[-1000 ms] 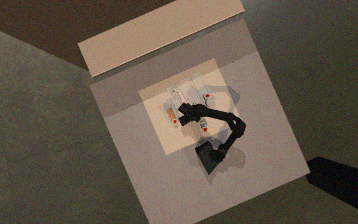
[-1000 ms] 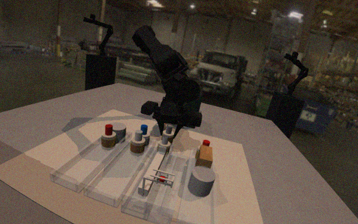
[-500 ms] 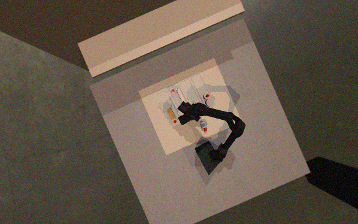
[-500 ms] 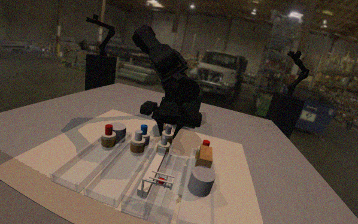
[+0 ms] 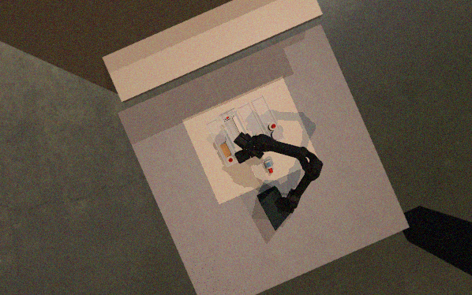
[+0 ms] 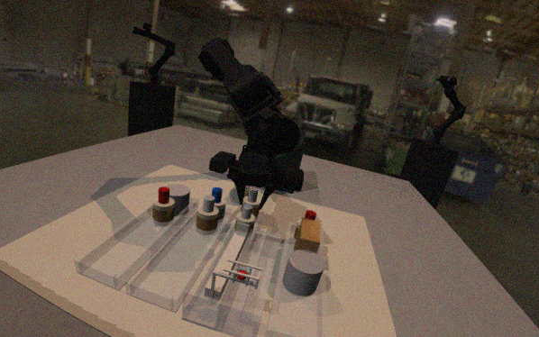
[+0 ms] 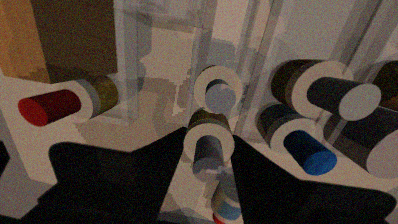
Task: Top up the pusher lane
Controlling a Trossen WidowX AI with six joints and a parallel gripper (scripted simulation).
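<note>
My gripper tip is 6 cm short of the orange box, 13 cm to the right of it and 1 cm above it. Round my gripper tip: wire pusher plate: 15 cm ahead, 3 cm to the left.
</note>
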